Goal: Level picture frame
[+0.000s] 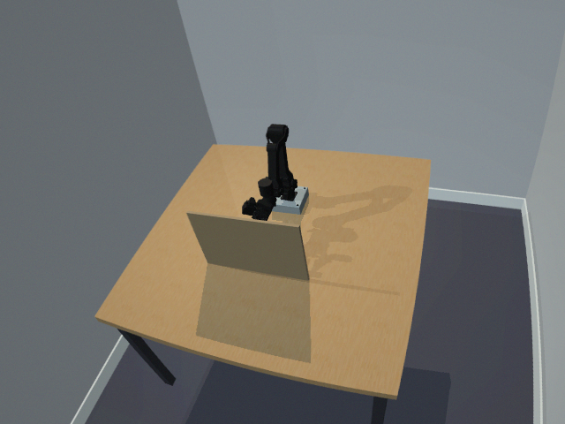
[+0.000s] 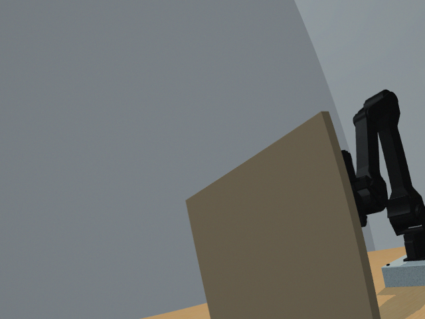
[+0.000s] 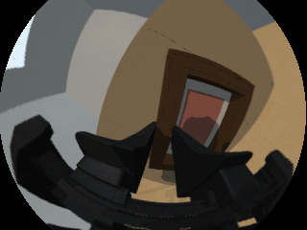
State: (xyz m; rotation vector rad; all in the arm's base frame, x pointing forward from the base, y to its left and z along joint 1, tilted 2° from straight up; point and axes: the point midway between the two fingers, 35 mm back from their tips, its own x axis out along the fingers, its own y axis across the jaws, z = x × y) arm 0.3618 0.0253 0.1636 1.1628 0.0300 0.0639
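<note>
The picture frame lies 50 mm below my gripper tip, 20 mm to the right of it and 10 mm ahead of it. From my gripper tip the other things lie so: wall panel 50 mm below, 20 mm to the right, 20 mm ahead.
</note>
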